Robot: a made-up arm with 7 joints.
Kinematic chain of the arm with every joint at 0, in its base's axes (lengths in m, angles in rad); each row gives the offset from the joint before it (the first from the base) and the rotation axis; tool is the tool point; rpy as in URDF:
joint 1: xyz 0 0 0.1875 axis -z
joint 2: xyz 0 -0.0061 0.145 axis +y
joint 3: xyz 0 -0.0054 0.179 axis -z
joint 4: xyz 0 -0.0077 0.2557 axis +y
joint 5: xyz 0 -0.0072 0.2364 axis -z
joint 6: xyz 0 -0.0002 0.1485 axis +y
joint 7: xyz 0 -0.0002 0.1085 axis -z
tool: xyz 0 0 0 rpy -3.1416 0 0
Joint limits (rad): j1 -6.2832..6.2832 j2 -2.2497..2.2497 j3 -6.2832..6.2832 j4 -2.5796..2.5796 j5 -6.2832..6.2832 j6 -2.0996..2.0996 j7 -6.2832..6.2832
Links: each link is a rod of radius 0.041 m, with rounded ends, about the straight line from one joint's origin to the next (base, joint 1, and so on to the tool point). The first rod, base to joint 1, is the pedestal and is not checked.
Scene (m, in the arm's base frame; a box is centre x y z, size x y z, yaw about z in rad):
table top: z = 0
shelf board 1: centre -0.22 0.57 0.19 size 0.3 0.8 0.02 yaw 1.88
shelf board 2: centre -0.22 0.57 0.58 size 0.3 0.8 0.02 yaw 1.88
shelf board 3: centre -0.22 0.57 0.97 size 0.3 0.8 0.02 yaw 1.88
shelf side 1: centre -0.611 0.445 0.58 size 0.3 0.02 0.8 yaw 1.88
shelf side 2: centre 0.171 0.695 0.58 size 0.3 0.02 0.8 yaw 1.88
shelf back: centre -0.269 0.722 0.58 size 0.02 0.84 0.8 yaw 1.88
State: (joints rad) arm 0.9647 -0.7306 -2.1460 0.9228 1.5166 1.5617 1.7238
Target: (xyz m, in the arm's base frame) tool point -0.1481 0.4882 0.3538
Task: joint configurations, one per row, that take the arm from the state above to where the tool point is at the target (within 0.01 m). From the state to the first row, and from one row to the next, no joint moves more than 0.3 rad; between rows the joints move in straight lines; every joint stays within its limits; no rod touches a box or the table.
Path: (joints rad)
1: 0.9579 -0.5644 -2.1192 1.1698 1.4149 1.6693 1.9260
2: 0.9510 -0.3982 -2.0923 1.4168 1.3133 1.7769 2.1282
3: 0.9442 -0.2320 -2.0655 1.6637 1.2116 1.8844 2.3305
4: 0.9373 -0.0658 -2.0387 1.9107 1.1100 1.9920 2.5327
5: 0.9305 0.1004 -2.0118 2.1577 1.0083 2.0996 2.7349
6: 0.8146 -0.1396 -2.1226 2.1770 1.0334 2.0346 2.4821
7: 0.6988 -0.3797 -2.2333 2.1964 1.0584 1.9696 2.2294
8: 0.5829 -0.6198 -2.3441 2.2157 1.0834 1.9046 1.9766
9: 0.4671 -0.8598 -2.4548 2.2350 1.1085 1.8396 1.7238
10: 0.5504 -0.9210 -2.4613 1.9728 1.1866 1.7772 1.7238
11: 0.6338 -0.9822 -2.4678 1.7106 1.2647 1.7149 1.7238

